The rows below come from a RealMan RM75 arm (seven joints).
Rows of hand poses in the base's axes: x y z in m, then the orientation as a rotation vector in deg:
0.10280 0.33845 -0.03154 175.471 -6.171 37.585
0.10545 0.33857 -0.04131 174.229 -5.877 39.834
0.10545 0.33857 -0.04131 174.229 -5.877 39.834
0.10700 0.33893 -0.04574 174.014 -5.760 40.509
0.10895 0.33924 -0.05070 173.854 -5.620 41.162
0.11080 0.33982 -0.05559 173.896 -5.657 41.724
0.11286 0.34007 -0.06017 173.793 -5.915 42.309
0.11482 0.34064 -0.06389 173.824 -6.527 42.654
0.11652 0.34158 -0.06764 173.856 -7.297 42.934
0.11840 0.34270 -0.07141 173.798 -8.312 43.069
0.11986 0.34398 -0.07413 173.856 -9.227 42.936
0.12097 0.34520 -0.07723 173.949 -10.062 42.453
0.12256 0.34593 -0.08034 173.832 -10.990 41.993
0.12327 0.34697 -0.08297 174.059 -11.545 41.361
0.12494 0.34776 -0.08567 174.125 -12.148 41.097
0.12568 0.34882 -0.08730 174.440 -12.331 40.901
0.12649 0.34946 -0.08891 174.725 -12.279 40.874
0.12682 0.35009 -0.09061 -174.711 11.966 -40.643
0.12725 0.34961 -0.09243 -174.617 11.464 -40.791
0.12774 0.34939 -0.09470 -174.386 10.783 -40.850
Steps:
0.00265 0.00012 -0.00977 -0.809 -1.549 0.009
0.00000 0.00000 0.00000 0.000 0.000 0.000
0.00155 0.00036 -0.00443 -0.092 -0.449 0.059
0.00195 0.00031 -0.00496 -0.046 -0.429 0.086
0.00185 0.00058 -0.00489 0.161 -0.349 0.021
0.00206 0.00025 -0.00458 0.070 -0.382 -0.149
0.00196 0.00057 -0.00372 0.214 -0.218 -0.346
0.00170 0.00094 -0.00375 0.234 -0.177 -0.445
0.00188 0.00112 -0.00377 0.171 -0.098 -0.625
0.00146 0.00128 -0.00272 0.211 0.084 -0.549
0.00111 0.00122 -0.00310 0.163 0.309 -0.511
0.00159 0.00073 -0.00311 -0.005 0.274 -0.621
0.00071 0.00104 -0.00263 0.213 0.417 -0.313
0.00167 0.00079 -0.00270 0.142 0.168 -0.363
0.00074 0.00106 -0.00163 0.301 0.148 -0.038
0.00081 0.00064 -0.00161 0.253 0.040 0.105
0.00033 0.00063 -0.00170 0.318 0.116 0.276
0.00043 -0.00048 -0.00182 0.009 -0.112 0.327
0.00049 -0.00022 -0.00227 0.145 -0.087 0.471

